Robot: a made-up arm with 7 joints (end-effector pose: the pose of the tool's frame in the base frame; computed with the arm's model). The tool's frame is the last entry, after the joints.
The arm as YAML. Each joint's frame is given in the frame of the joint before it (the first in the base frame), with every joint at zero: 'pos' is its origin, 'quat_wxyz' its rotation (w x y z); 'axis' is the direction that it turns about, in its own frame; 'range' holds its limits. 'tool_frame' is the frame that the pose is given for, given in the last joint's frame.
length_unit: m
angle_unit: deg
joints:
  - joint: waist
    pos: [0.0, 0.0, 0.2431]
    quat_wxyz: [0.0, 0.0, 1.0, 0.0]
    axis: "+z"
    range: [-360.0, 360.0]
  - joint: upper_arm
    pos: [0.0, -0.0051, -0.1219]
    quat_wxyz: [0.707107, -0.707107, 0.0, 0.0]
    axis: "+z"
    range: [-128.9, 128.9]
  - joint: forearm
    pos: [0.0, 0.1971, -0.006]
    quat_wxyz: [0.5, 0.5, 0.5, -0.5]
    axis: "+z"
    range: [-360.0, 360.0]
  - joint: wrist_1
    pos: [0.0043, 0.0, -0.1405]
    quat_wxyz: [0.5, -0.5, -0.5, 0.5]
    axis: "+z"
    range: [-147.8, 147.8]
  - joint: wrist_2
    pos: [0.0, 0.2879, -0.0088]
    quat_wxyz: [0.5, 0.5, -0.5, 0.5]
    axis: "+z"
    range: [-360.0, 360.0]
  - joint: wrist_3
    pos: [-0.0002, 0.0, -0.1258]
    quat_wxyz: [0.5, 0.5, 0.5, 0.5]
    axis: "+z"
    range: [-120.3, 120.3]
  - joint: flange
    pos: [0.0, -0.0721, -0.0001]
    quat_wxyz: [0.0, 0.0, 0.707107, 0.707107]
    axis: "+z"
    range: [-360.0, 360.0]
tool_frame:
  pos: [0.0, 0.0, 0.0]
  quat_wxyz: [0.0, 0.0, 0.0, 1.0]
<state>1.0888 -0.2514 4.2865 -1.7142 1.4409 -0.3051 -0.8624</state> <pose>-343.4 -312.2 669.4 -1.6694 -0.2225 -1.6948</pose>
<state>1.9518 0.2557 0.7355 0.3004 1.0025 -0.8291 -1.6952</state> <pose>-167.5 -254.1 1101.4 -1.7127 2.1579 1.2179</pose>
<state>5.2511 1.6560 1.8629 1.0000 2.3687 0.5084 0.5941</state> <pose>640.3 347.5 459.4 -1.3466 -1.9046 1.3734</pose>
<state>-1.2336 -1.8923 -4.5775 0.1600 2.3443 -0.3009 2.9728</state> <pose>-157.5 -757.5 99.1 -1.2969 -0.7068 -0.7206</pose>
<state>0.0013 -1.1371 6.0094 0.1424 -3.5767 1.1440 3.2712</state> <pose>-706.3 -48.1 708.3 -1.4421 -0.9559 -2.4783</pose>
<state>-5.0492 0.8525 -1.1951 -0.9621 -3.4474 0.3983 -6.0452</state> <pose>-258.6 -470.5 851.6 0.5141 1.9282 0.8019</pose>
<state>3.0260 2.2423 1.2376 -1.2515 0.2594 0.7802 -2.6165</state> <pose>-469.6 -440.0 163.9 -1.0911 0.7387 -0.7800</pose>
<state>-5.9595 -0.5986 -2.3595 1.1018 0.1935 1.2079 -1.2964</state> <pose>-377.8 448.3 601.1 0.6553 0.5512 -2.0842</pose>
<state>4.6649 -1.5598 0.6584 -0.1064 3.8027 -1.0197 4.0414</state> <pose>88.9 -788.6 343.1 -1.8923 -0.2583 1.1965</pose>
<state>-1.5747 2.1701 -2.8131 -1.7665 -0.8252 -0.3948 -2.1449</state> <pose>130.3 -68.6 -136.8 -0.8288 -0.7913 -1.3470</pose>
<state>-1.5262 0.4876 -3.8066 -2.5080 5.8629 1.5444 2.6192</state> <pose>-150.2 243.2 286.9 0.5692 1.8908 -1.7126</pose>
